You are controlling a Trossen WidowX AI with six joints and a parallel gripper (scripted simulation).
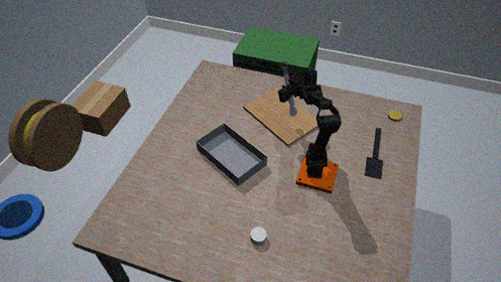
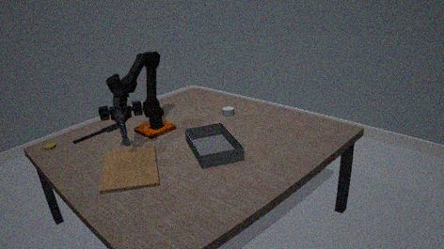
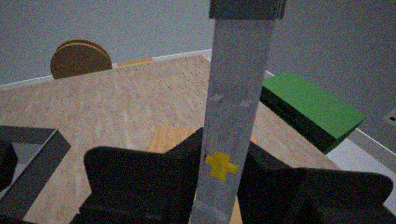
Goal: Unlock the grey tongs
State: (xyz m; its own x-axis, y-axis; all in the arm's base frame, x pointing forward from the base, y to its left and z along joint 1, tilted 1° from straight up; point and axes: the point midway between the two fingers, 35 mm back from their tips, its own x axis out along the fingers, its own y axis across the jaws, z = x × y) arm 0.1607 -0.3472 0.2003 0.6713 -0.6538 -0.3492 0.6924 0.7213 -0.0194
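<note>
The yellow lock piece lies 20 mm to the left of my gripper tip, 20 mm behind it and 10 mm above it. From my gripper tip the other things lie so: roasting tin: 320 mm to the left, 210 mm ahead, 180 mm below; then black spatula: 470 mm behind, 210 mm to the left, 200 mm below; then wooden board: 200 mm below.
</note>
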